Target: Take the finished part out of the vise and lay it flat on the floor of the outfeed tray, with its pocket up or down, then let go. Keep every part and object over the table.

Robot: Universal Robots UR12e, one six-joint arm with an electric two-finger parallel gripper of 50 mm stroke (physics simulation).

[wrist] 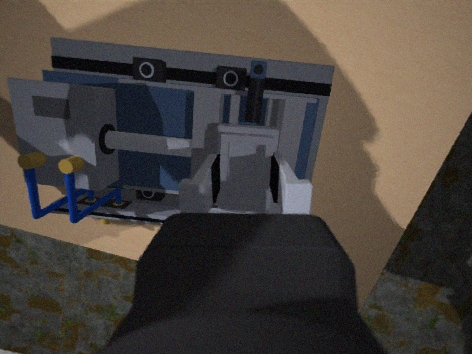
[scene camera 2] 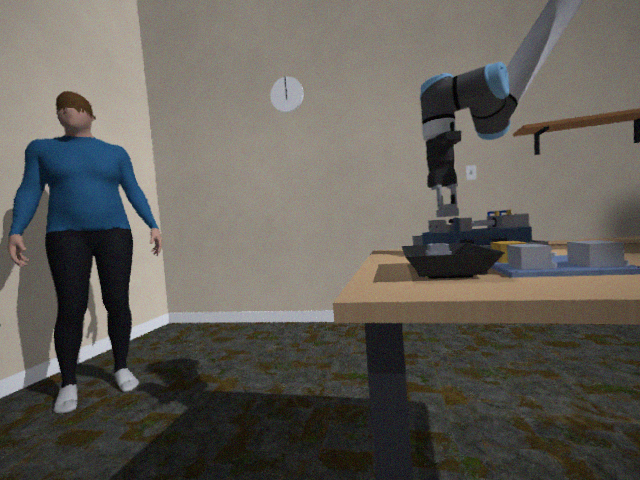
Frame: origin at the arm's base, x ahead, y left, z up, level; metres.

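Seen in the pictures: gripper, between the fingertips: (wrist: 245, 169) (scene camera 2: 447, 207).
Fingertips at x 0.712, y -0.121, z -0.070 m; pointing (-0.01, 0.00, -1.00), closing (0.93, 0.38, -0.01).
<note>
Pixels of each thing's middle, then the offset from my fingertips to it. Level surfaces: height alone.
- finished part, middle of its body: (wrist: 245, 168) (scene camera 2: 447, 210) dx +0.001, dy -0.002, dz -0.010 m
- vise, middle of its body: (wrist: 180, 146) (scene camera 2: 472, 233) dx -0.064, dy -0.024, dz -0.082 m
- grey piece, middle of its body: (scene camera 2: 438, 252) dx +0.035, dy +0.311, dz -0.102 m
- blue plate, middle of its body: (scene camera 2: 546, 264) dx -0.139, dy +0.343, dz -0.127 m
- yellow object, middle of its body: (scene camera 2: 508, 251) dx -0.090, dy +0.303, dz -0.105 m
- wooden table, height of its surface: dz -0.131 m
The finished part (scene camera 2: 447, 210) (wrist: 244, 175), a light grey block with a pocket, is held between the fingers of my gripper (scene camera 2: 446, 200) (wrist: 245, 169), which is shut on it. In the scene view the part is level, with a narrow gap between it and the vise (scene camera 2: 475, 236) (wrist: 170, 110) below. In the wrist view the part overlaps the space between the vise's jaws. The black outfeed tray (scene camera 2: 454, 264), with sloping walls, stands near the table's left end in the scene view. A grey piece (scene camera 2: 439, 249) shows above its rim; the tray's floor is hidden.
A blue plate (scene camera 2: 584, 270) carries grey blocks (scene camera 2: 529, 256) (scene camera 2: 595, 254) right of the tray. A yellow object (scene camera 2: 504, 251) is behind them. Blue handles with yellow ends (wrist: 71, 165) rise beside the vise. The wooden table (scene camera 2: 392, 290) (wrist: 400, 65) ends near the tray. A person (scene camera 2: 85, 186) stands at the left.
</note>
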